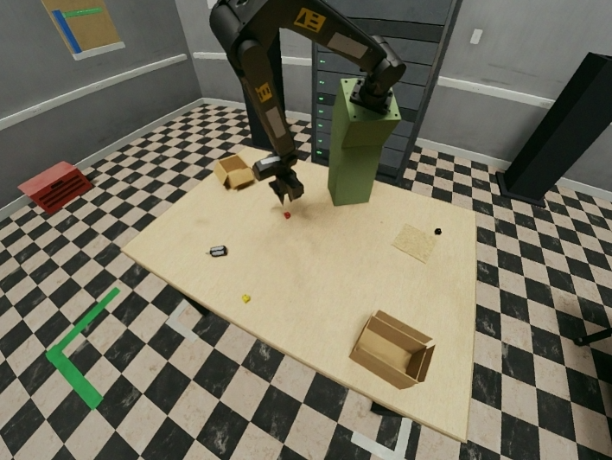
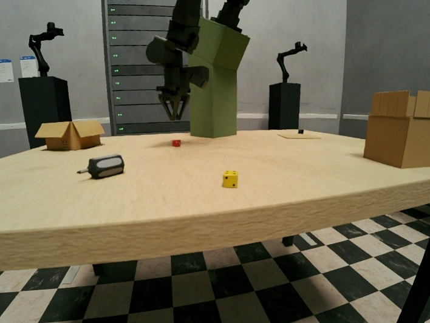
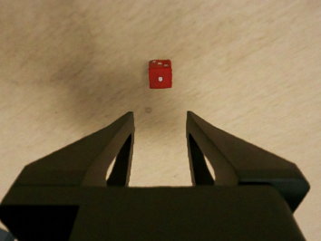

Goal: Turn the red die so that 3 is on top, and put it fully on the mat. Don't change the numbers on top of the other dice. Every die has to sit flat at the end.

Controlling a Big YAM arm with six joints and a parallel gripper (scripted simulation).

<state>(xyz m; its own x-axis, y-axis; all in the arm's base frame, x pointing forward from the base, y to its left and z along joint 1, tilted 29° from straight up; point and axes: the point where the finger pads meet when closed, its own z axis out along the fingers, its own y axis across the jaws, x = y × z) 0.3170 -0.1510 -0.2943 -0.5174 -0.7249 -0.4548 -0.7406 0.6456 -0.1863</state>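
Right now my hand is 8 cm above the red die. From my hand the other things lie so: black-handled tool: 28 cm ahead, 16 cm to the right, 7 cm below; yellow die: 38 cm ahead, 5 cm to the left, 8 cm below; tan mat: 8 cm behind, 51 cm to the left, 9 cm below.
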